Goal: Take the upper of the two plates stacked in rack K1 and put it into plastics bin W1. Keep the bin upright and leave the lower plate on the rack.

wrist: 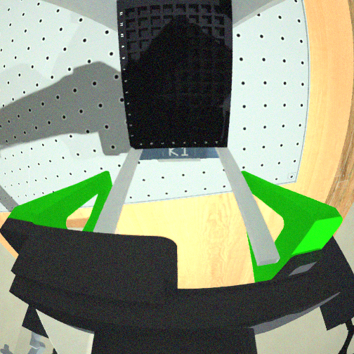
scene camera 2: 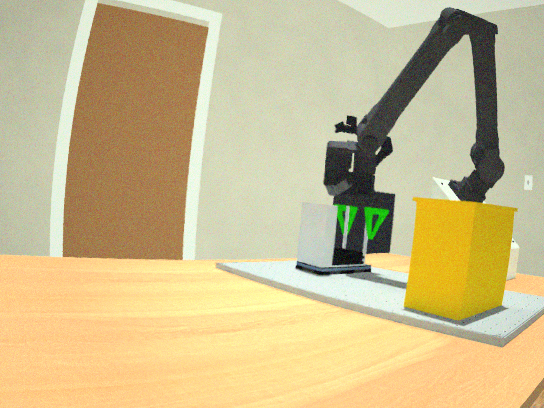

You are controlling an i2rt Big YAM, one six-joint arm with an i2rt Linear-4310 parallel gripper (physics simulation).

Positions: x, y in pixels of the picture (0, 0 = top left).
Scene:
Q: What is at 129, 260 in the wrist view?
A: The gripper.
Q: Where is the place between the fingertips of the gripper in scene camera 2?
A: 357, 237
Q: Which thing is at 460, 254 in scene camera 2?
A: A yellow plastics bin W1.

